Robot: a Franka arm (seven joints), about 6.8 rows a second.
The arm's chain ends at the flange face. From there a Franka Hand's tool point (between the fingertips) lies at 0.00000 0.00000 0.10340 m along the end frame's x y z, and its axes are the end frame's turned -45 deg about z.
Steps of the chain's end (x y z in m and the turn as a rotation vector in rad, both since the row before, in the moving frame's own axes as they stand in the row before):
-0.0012, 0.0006, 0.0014, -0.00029, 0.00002, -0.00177
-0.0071, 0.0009, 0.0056, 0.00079, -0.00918, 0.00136
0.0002, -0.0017, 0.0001, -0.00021, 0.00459, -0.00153
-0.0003, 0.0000, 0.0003, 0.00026, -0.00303, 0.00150
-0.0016, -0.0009, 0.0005, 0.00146, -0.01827, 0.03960
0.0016, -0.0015, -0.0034, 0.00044, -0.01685, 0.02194
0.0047, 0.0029, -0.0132, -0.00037, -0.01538, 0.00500
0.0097, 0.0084, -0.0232, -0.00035, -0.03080, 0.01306
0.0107, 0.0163, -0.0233, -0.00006, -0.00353, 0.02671
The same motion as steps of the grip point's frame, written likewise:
-0.0013, -0.0004, 0.0014, -0.00022, -0.00019, -0.00177
-0.0063, -0.0051, 0.0056, 0.00705, -0.00593, 0.00136
0.0017, -0.0007, 0.0001, -0.00339, 0.00310, -0.00153
-0.0004, -0.0005, 0.0003, 0.00233, -0.00196, 0.00150
-0.0017, -0.0032, 0.0005, 0.01395, -0.01189, 0.03960
0.0010, -0.0012, -0.0034, 0.01223, -0.01160, 0.02194
0.0001, 0.0043, -0.0132, 0.01061, -0.01114, 0.00500
-0.0013, 0.0106, -0.0232, 0.02153, -0.02203, 0.01306
-0.0042, 0.0188, -0.0233, 0.00245, -0.00254, 0.02671

